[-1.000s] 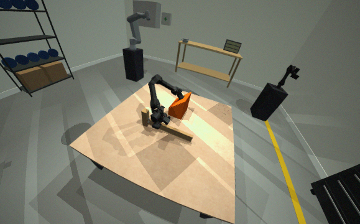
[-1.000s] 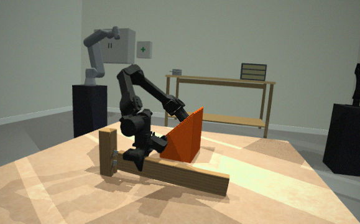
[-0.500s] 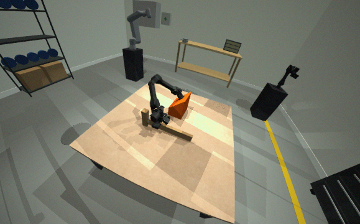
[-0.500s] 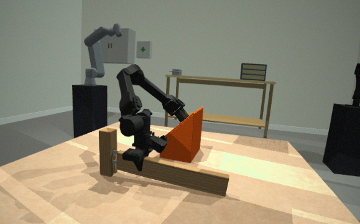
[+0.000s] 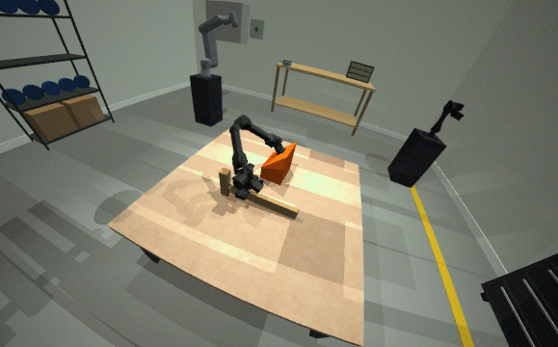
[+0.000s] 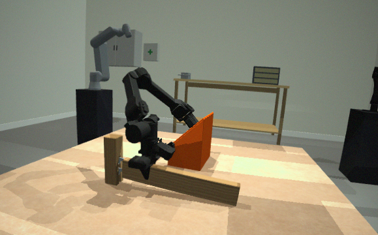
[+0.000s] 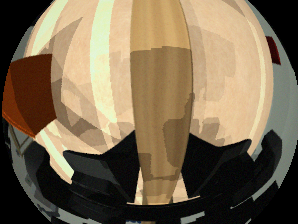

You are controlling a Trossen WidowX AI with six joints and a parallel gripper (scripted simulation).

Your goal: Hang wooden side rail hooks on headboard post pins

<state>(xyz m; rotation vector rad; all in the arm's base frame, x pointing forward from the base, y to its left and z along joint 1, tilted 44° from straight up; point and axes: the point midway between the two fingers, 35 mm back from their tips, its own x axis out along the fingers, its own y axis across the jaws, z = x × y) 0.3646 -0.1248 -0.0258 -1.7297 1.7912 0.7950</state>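
Now: the headboard post 14 cm to the right of my gripper tip and 4 cm above it.
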